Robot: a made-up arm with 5 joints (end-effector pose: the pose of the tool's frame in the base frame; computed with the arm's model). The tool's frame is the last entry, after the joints. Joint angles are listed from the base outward.
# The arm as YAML. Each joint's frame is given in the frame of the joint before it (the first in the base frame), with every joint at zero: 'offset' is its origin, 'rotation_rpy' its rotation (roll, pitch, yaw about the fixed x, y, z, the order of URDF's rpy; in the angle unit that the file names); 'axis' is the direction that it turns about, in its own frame. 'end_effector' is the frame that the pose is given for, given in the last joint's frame.
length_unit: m
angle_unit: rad
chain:
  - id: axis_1
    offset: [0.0, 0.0, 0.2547]
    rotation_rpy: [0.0, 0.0, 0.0]
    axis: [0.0, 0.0, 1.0]
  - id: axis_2
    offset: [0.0, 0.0, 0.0]
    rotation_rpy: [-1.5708, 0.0, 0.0]
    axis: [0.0, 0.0, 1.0]
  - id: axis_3
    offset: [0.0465, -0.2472, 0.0]
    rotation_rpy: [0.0, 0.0, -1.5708]
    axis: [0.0, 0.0, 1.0]
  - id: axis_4
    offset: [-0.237, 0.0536, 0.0]
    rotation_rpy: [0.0, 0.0, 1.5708]
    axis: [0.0, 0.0, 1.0]
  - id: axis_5
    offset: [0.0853, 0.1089, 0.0]
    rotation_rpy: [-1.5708, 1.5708, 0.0]
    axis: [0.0, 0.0, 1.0]
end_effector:
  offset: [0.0, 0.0, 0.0]
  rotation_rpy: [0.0, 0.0, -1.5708]
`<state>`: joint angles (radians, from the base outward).
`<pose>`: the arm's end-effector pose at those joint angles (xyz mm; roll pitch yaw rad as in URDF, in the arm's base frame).
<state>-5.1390 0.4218 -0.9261 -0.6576 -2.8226</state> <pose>181.6 399.6 314.6 2.5151 1.0578 -2.6906</pose>
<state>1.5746 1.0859 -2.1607 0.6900 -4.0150</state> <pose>-2.3 594.3 194.2 -2.8406 0.2435 -0.6565</pose>
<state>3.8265 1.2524 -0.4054 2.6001 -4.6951</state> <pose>-45.4 -37.1 220.3 -0.3055 0.0052 2.2722</pose>
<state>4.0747 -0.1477 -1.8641 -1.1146 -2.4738</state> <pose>-69.9 -94.3 765.9 0.0094 0.0119 -1.5406</pose>
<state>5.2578 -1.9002 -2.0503 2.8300 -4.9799</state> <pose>-167.2 275.5 373.0 -2.0354 -0.2403 -2.4775</pose>
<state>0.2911 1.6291 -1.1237 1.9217 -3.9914</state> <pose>38.7 11.6 -13.1 0.5774 -0.4473 -0.6936</pose>
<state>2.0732 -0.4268 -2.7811 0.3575 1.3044</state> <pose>86.5 -157.4 860.7 -0.2815 -0.0757 0.2467</pose>
